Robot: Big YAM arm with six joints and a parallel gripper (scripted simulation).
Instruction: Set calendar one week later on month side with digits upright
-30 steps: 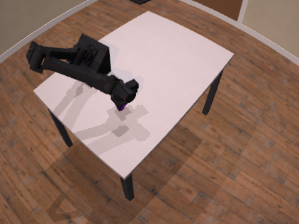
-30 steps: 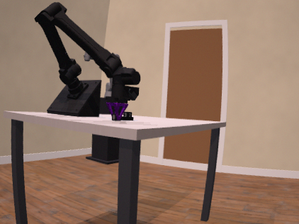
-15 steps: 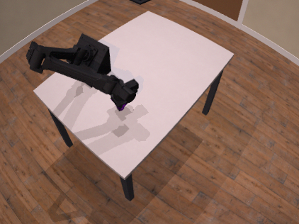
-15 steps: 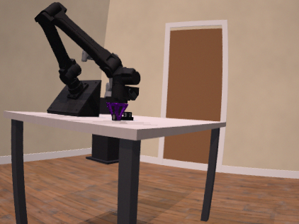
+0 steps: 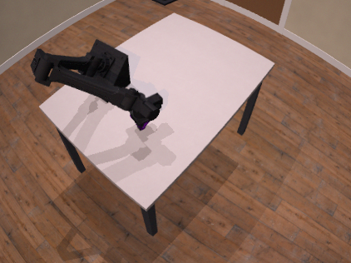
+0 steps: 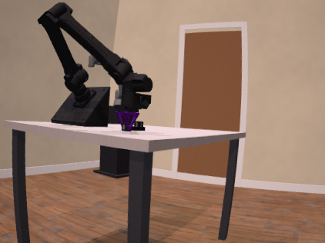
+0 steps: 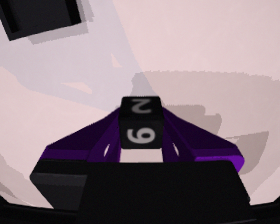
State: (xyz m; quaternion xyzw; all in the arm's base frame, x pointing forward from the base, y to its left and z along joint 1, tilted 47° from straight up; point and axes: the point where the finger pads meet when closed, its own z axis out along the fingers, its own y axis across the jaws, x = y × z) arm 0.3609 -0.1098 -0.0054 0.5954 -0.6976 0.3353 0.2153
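My hand is right at the black date cube. Also, from my hand: black tray 110 mm to the left, 40 mm behind.
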